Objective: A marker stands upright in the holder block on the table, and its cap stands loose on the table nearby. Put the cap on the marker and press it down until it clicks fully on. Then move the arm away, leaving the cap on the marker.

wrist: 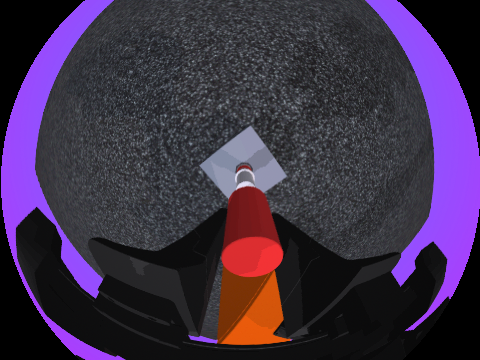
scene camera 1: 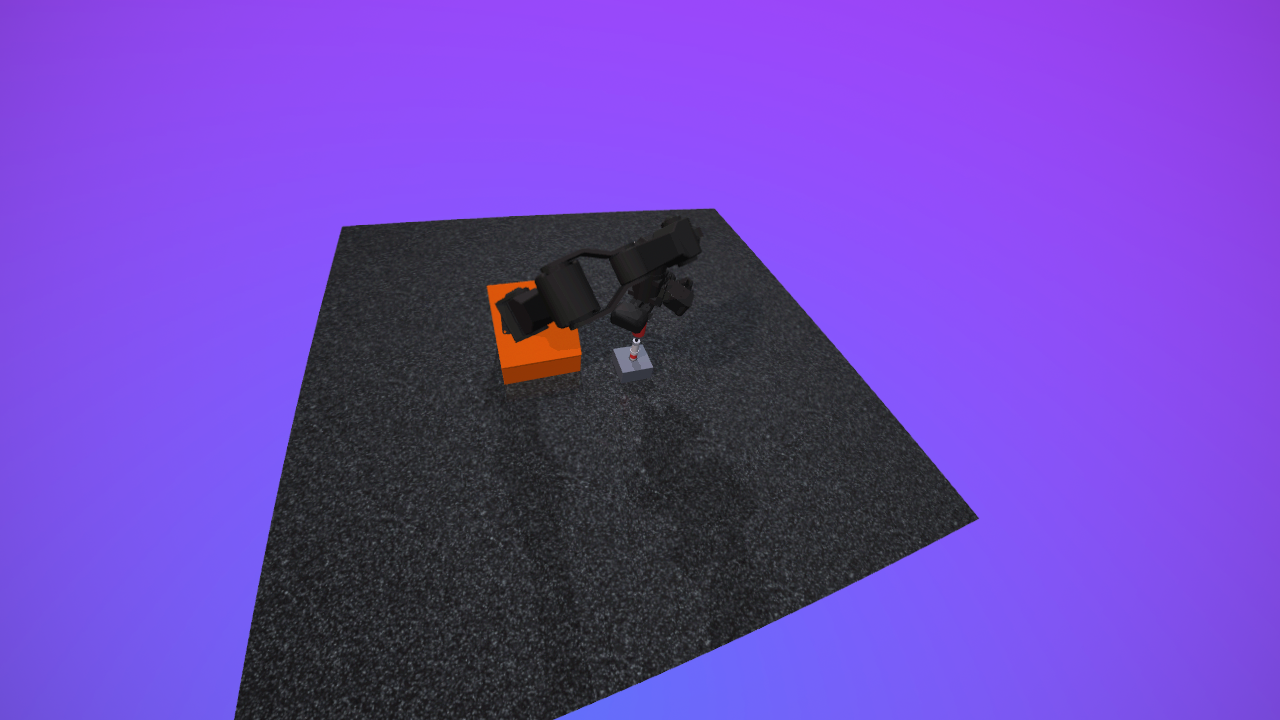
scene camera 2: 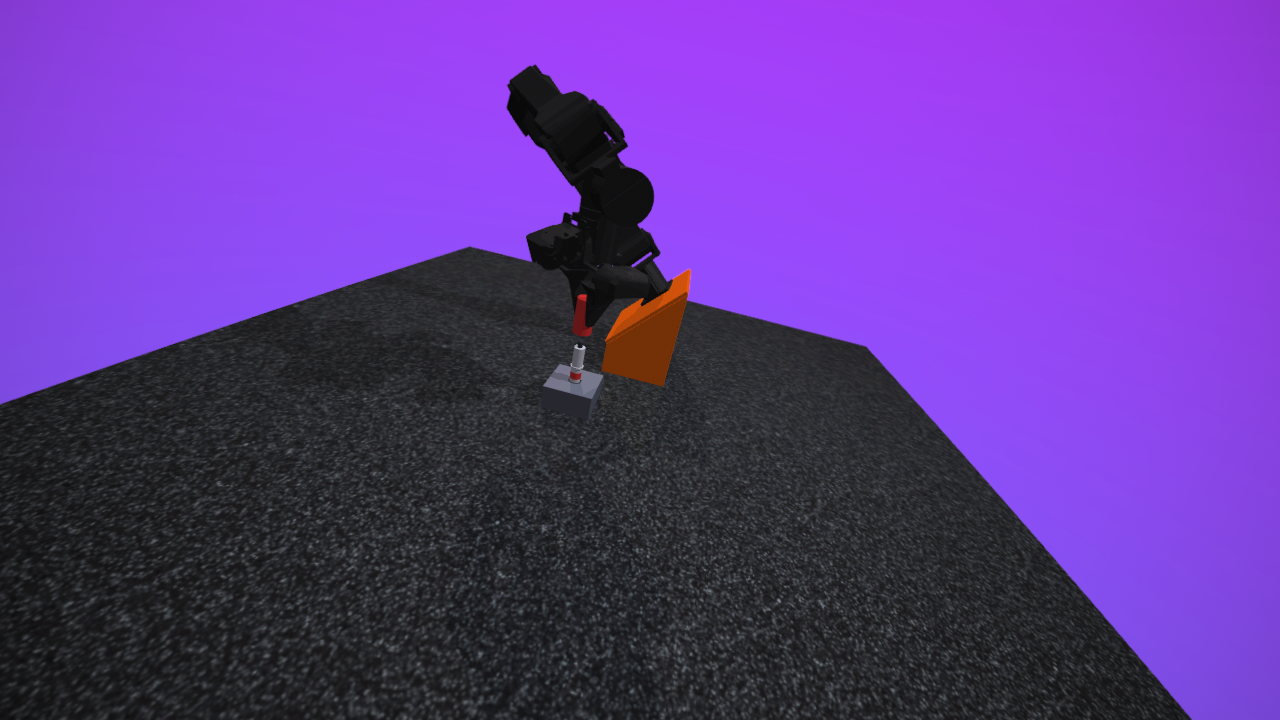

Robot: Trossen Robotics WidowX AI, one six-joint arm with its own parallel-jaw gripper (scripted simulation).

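Note:
My gripper (scene camera 2: 583, 322), (wrist: 248, 217), (scene camera 1: 639, 327), holding a red cap (wrist: 252, 247).

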